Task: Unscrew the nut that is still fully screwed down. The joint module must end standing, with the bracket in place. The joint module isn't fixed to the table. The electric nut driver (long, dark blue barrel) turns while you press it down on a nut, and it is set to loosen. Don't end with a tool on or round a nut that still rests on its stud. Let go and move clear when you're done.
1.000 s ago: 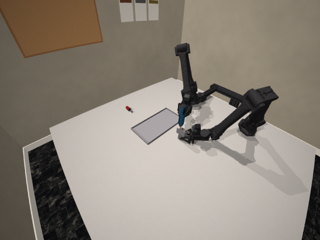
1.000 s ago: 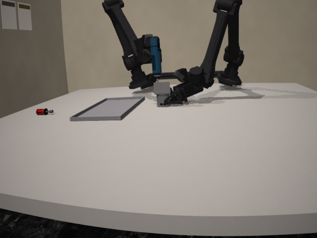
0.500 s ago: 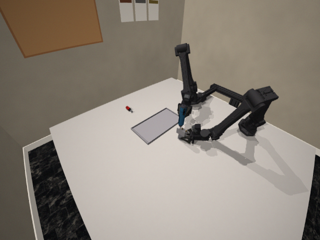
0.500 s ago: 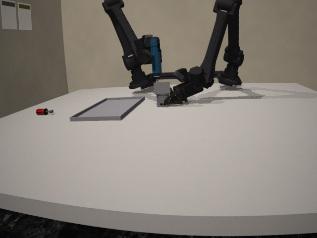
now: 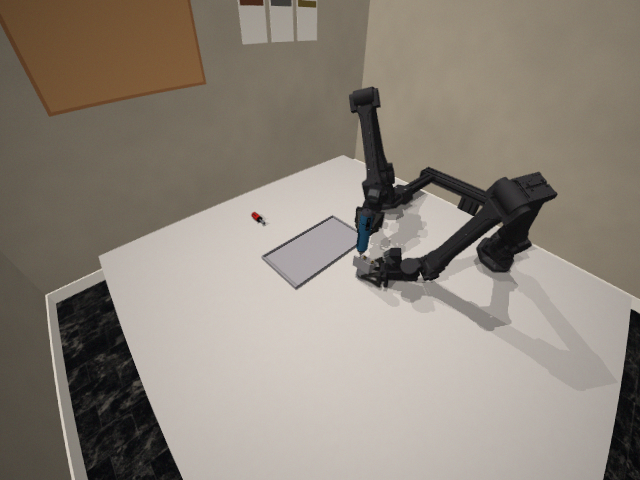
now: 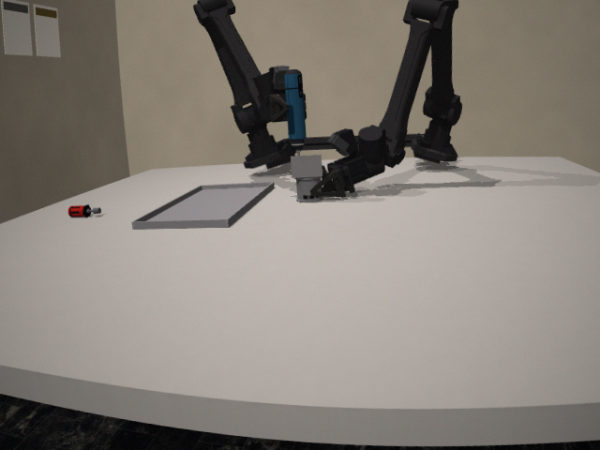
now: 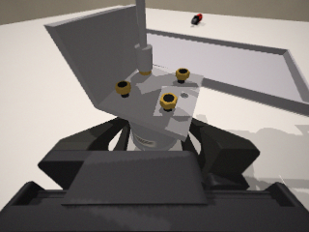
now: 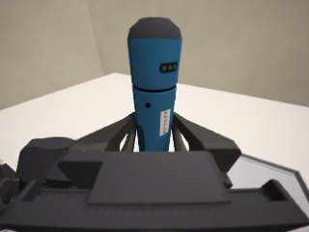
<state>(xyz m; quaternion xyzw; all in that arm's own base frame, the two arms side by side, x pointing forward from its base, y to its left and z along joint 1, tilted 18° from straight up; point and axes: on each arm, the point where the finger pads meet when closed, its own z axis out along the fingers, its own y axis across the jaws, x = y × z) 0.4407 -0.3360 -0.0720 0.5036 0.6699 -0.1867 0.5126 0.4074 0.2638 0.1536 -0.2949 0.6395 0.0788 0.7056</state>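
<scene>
My left gripper is now 1 cm below the joint module. Also, from my left hand: short red-handled tool (57 cm to the right, 9 cm ahead, 1 cm below); l-shaped bracket (5 cm above); grey tray (24 cm to the right, 3 cm ahead, 2 cm below).
</scene>
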